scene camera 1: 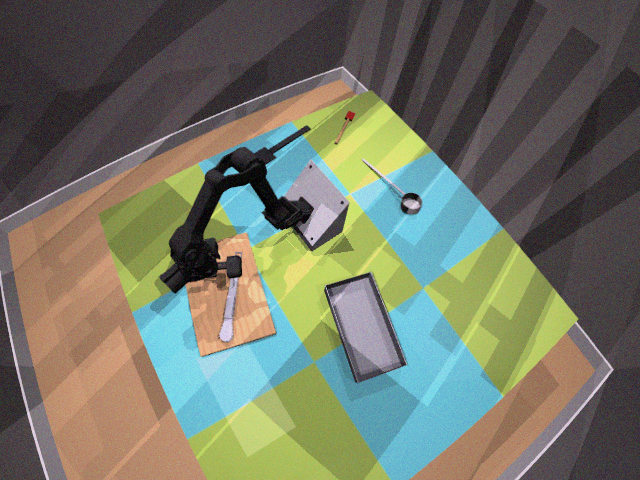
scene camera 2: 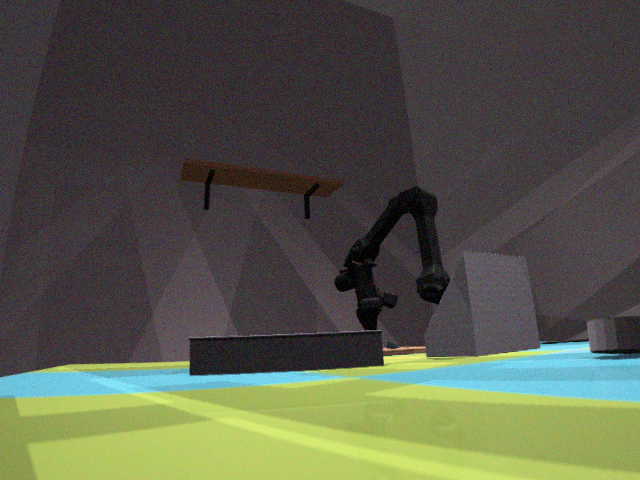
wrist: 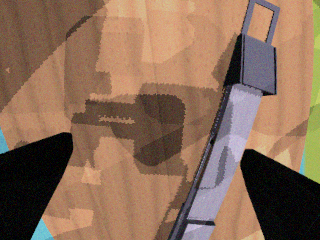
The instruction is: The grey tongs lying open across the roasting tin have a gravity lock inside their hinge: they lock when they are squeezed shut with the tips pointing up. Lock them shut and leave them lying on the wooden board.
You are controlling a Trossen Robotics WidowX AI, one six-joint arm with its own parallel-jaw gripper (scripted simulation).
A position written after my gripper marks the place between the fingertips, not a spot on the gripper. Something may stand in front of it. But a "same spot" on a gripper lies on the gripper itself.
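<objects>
My gripper shows in scene camera 1 (218, 276), and it shows in scene camera 2 and in the wrist view as well. On my gripper, (scene camera 2: 369, 330) and (wrist: 39, 166) are the same spot. On a roasting tin, (scene camera 1: 398, 351) and (scene camera 2: 219, 355) are the same spot.
</objects>
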